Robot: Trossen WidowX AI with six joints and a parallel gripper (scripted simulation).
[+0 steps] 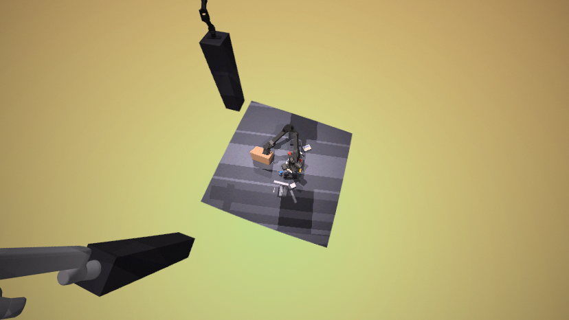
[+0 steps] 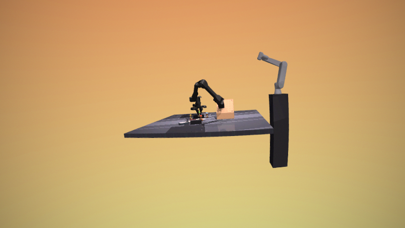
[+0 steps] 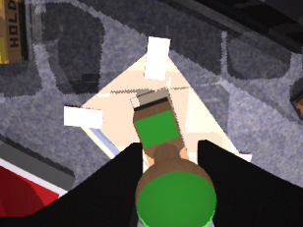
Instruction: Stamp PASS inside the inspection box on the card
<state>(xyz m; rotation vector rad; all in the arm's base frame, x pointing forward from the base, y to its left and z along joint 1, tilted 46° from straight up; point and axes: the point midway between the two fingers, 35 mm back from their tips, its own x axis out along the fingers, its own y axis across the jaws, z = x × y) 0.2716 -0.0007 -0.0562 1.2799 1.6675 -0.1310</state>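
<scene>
The cream card lies 10 mm behind my gripper tip, 10 mm to the left of it and 50 mm below it. Round my gripper tip: blue stamp: 80 mm behind, 80 mm to the right, 30 mm below; green-topped stamp: 10 mm below; dark flat slab: 30 mm ahead, 80 mm to the right, 30 mm below.
</scene>
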